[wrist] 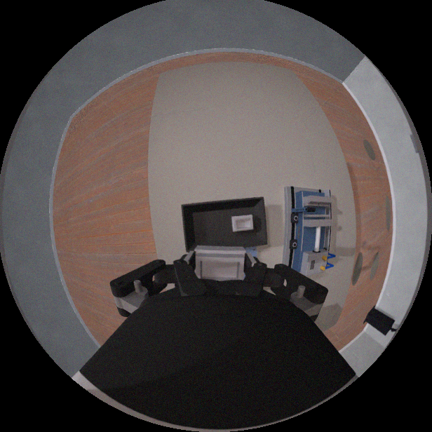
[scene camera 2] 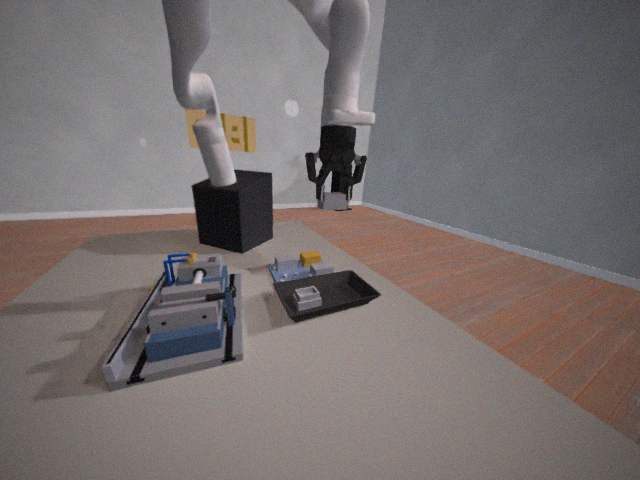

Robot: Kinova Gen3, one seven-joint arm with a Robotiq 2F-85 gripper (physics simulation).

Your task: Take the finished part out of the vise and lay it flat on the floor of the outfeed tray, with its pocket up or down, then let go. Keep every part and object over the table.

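The finished part is a grey block held high above the table; in the wrist view a rectangular recess shows on its face toward the camera. My gripper is shut on it, one finger at each end. The black outfeed tray lies lower down; in the wrist view the part overlaps its near edge. A small light-grey hollow part sits in one end of the tray. The vise stands apart from the tray, with no part seen between its jaws.
A blue plate with grey blocks and a yellow block lies beside the tray, mostly hidden in the wrist view. Blue bent tubing stands up at the vise's end. A black box stands at the back of the table.
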